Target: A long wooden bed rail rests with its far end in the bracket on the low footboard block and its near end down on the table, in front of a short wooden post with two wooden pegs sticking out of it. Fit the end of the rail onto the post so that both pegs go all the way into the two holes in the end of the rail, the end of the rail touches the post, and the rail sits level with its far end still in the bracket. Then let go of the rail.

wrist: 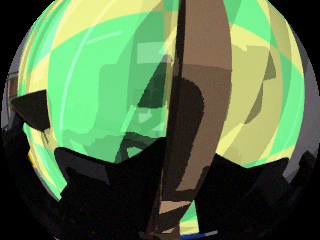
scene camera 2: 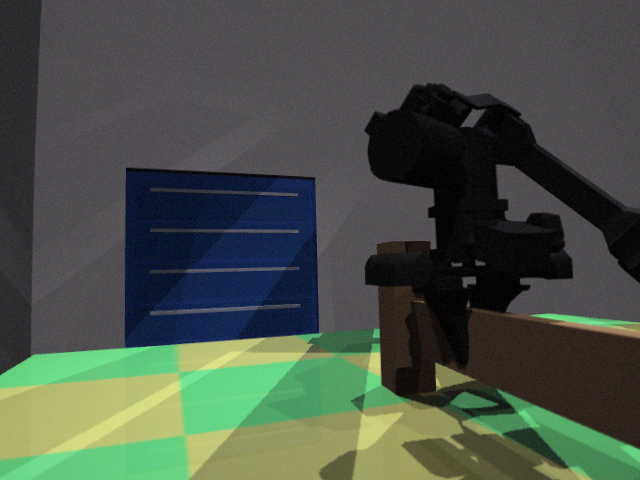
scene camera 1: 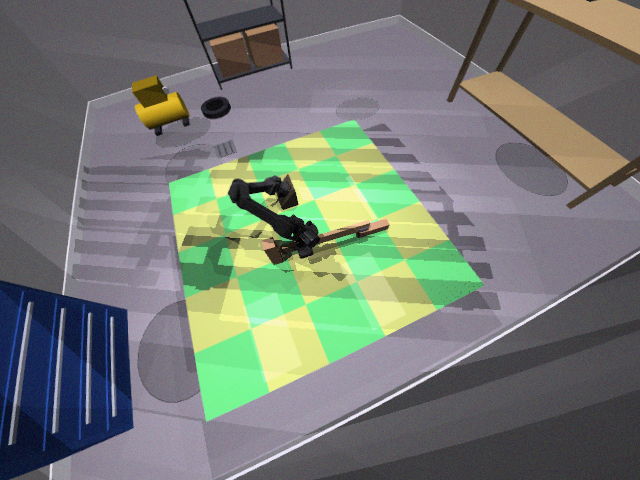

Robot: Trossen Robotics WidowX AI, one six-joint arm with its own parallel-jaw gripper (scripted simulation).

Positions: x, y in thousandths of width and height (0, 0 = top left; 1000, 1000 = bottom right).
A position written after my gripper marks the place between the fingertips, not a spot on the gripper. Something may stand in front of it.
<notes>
In view: my gripper (scene camera 2: 740, 755) and a wooden bed rail (scene camera 2: 902, 774).
The wooden bed rail also shows in the wrist view (wrist: 630, 331). My gripper is seen too in the wrist view (wrist: 552, 598).
</notes>
